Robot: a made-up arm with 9 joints. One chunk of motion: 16 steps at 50 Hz.
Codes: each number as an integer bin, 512 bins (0 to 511) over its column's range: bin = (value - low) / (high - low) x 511, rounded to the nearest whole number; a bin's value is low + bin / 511 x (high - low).
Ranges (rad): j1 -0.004..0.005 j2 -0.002..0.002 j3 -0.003..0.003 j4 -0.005..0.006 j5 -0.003..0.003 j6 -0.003..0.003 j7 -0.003..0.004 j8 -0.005..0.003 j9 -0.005..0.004
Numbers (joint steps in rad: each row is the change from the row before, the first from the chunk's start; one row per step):
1: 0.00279 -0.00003 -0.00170 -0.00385 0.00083 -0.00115 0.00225 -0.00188 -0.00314
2: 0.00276 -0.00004 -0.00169 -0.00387 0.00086 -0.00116 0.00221 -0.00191 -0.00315
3: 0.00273 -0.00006 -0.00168 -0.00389 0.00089 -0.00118 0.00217 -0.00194 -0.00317
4: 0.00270 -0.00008 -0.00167 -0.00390 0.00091 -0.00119 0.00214 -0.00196 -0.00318
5: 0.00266 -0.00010 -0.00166 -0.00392 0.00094 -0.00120 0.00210 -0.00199 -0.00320
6: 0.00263 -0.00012 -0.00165 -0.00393 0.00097 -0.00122 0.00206 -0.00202 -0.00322
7: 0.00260 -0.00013 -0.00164 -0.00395 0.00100 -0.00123 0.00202 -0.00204 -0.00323
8: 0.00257 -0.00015 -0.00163 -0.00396 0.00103 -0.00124 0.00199 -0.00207 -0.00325
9: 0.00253 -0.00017 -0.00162 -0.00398 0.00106 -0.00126 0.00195 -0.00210 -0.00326
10: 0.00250 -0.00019 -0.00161 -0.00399 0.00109 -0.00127 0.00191 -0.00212 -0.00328
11: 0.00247 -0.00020 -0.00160 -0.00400 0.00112 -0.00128 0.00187 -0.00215 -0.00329
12: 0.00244 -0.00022 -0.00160 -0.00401 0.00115 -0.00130 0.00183 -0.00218 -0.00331
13: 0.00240 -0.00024 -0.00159 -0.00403 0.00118 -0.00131 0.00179 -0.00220 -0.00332
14: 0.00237 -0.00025 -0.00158 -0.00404 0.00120 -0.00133 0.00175 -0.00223 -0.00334
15: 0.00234 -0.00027 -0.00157 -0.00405 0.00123 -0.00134 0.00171 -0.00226 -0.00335
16: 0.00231 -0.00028 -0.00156 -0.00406 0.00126 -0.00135 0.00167 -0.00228 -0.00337
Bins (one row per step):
1: 386 252 111 53 326 158 383 199 106
2: 384 250 112 52 329 157 380 197 105
3: 382 248 112 52 331 155 377 195 104
4: 380 245 113 51 333 154 375 194 103
5: 378 243 114 50 336 153 372 192 102
6: 376 240 115 50 338 152 369 190 101
7: 375 239 116 49 341 151 366 189 100
8: 373 236 117 48 343 150 364 187 99
9: 371 234 118 47 346 148 361 185 99
10: 369 231 118 47 348 147 358 184 98
11: 367 230 119 46 351 146 356 182 97
12: 366 227 119 46 353 145 353 180 96
13: 363 225 120 45 356 144 350 179 95
14: 362 224 121 45 358 142 347 177 94
15: 360 221 122 44 360 141 344 175 94
16: 358 220 123 44 363 141 341 174 93

